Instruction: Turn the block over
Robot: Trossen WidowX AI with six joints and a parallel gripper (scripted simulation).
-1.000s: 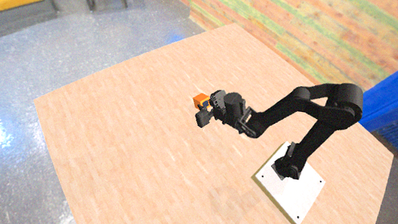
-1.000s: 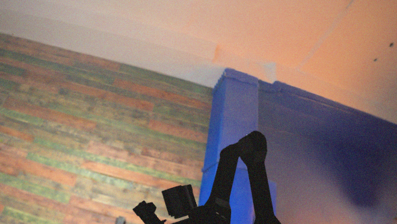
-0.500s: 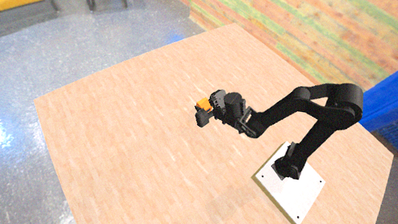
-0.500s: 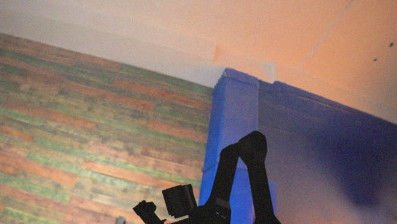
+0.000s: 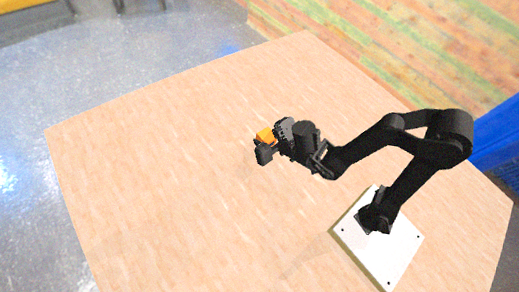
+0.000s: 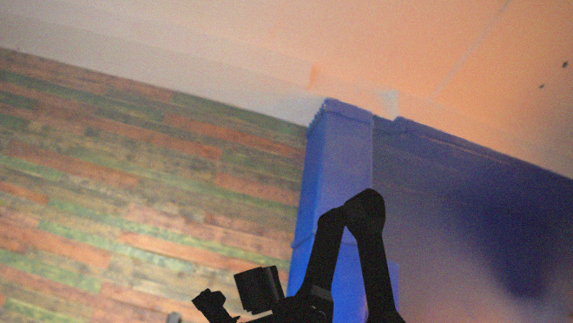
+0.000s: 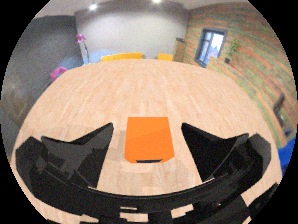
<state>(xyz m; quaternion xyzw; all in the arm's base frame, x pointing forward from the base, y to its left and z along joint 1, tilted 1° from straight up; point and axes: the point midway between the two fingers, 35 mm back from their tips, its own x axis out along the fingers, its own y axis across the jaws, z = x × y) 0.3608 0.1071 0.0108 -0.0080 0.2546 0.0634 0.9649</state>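
Now: gripper tip 3 cm past the orange block and 2 cm above it.
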